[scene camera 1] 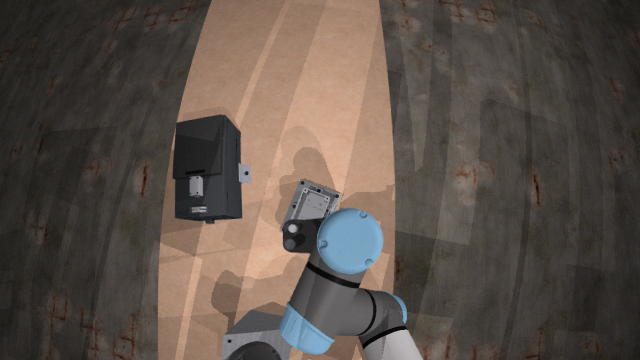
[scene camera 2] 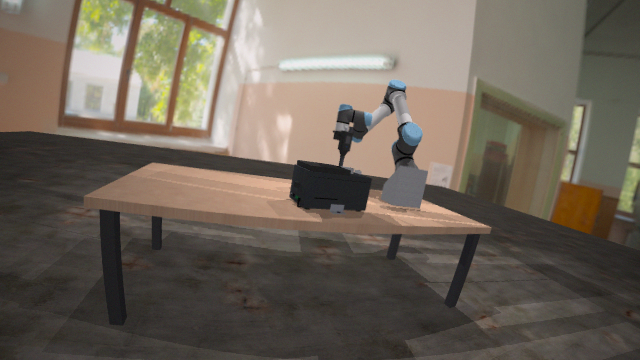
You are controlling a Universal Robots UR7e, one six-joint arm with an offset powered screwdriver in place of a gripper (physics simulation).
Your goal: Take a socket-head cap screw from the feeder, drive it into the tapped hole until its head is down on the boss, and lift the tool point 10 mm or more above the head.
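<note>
The black screw feeder (scene camera 1: 200,150) (scene camera 2: 330,189) stands on the table, left of the workpiece in scene camera 1. The grey metal workpiece with the bosses (scene camera 1: 313,202) lies turned at an angle near the arm; its near part is hidden under the screwdriver and wrist. My black screwdriver (scene camera 1: 295,237) (scene camera 2: 344,145) is upright over the near end of the workpiece. Its tip is hidden by its body in scene camera 1 and goes down behind the feeder in scene camera 2. The screw, the tapped hole and the gap below the tip cannot be made out.
The grey angled robot base (scene camera 1: 255,327) (scene camera 2: 406,187) stands on the wooden table (scene camera 1: 310,100) (scene camera 2: 190,200) beside the workpiece. The feeder is the tall box between scene camera 2 and the tool. A small metal bracket (scene camera 1: 244,173) (scene camera 2: 337,208) sticks out from the feeder's side.
</note>
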